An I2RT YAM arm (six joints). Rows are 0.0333 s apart.
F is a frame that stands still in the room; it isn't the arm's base.
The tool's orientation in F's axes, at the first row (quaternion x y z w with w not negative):
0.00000 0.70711 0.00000 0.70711
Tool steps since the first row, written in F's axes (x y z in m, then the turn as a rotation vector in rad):
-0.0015 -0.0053 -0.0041 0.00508 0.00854 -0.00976
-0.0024 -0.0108 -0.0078 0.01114 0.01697 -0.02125
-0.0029 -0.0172 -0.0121 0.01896 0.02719 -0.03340
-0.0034 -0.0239 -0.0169 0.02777 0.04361 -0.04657
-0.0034 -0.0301 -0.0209 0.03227 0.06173 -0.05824
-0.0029 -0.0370 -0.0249 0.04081 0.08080 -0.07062
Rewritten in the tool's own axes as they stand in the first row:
0.0041 -0.0053 -0.0015 0.00976 0.00854 0.00508
0.0078 -0.0108 -0.0024 0.02125 0.01697 0.01114
0.0121 -0.0172 -0.0029 0.03340 0.02719 0.01896
0.0169 -0.0239 -0.0034 0.04657 0.04361 0.02777
0.0209 -0.0301 -0.0034 0.05824 0.06173 0.03227
0.0249 -0.0370 -0.0029 0.07062 0.08080 0.04081

